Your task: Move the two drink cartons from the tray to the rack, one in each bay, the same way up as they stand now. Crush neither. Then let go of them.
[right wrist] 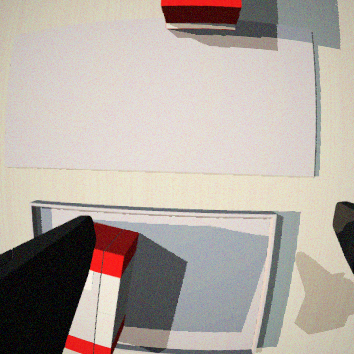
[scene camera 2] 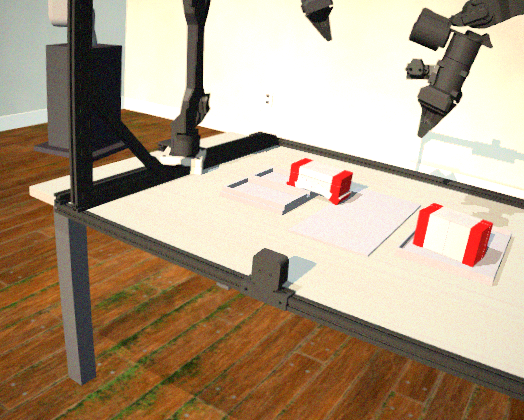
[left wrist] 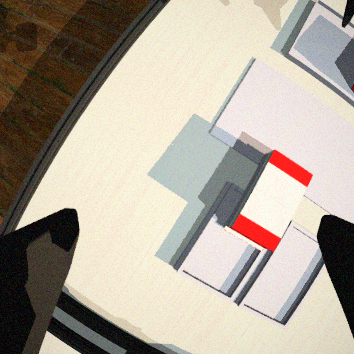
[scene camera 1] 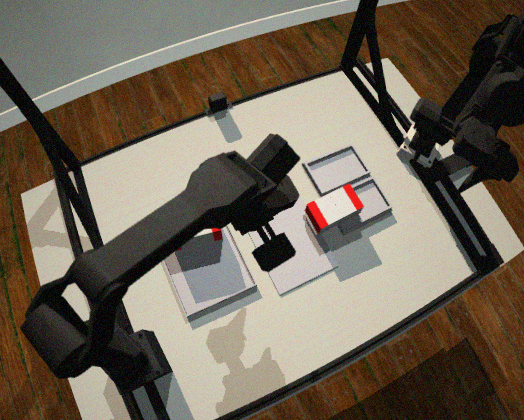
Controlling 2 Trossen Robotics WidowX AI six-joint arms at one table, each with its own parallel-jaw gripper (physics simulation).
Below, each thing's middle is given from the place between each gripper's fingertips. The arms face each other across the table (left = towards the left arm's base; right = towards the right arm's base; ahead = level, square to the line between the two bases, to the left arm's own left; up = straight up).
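The pale grey mat (scene camera 2: 359, 224) is 190 mm below my right hand, 90 mm to the left of it and 40 mm behind it. As for the grey tray (scene camera 1: 204, 275), it is 110 mm to the right of my right hand, 80 mm behind it and 180 mm below it.
That same pale grey mat has my left gripper 34 cm above it, 19 cm past it and 16 cm to the left of it. The grey tray is 36 cm to the right of my left hand, and it is also 23 cm behind that hand and 33 cm below it.
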